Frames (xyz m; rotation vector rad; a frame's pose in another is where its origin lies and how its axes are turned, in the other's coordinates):
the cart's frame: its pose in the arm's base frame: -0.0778 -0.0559 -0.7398 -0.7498 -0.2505 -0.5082
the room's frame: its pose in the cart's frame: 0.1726 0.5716 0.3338 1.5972 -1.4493 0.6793
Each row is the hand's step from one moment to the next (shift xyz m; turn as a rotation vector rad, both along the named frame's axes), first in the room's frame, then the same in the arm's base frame.
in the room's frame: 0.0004 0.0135 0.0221 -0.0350 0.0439 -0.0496
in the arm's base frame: -0.0234 -0.0111 -0.0007 -0.0032 0.0564 -0.0492
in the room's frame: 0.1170 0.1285 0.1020 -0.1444 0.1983 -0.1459
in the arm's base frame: -0.1790 0.0081 0.0923 -0.0599 0.1933 -0.2013
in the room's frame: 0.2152 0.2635 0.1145 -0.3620 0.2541 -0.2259
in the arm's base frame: -0.3107 0.0894 0.1560 -0.0292 0.2420 -0.4327
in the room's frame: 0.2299 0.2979 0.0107 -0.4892 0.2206 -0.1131
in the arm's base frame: -0.2832 0.1962 0.1518 -0.0460 0.1042 -0.5365
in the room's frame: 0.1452 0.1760 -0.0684 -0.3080 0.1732 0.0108
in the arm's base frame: -0.1271 0.1795 0.0914 -0.1027 0.0159 -0.3379
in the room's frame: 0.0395 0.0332 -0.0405 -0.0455 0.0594 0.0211
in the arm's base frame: -0.0104 0.0592 0.0262 -0.0537 0.0040 -0.0561
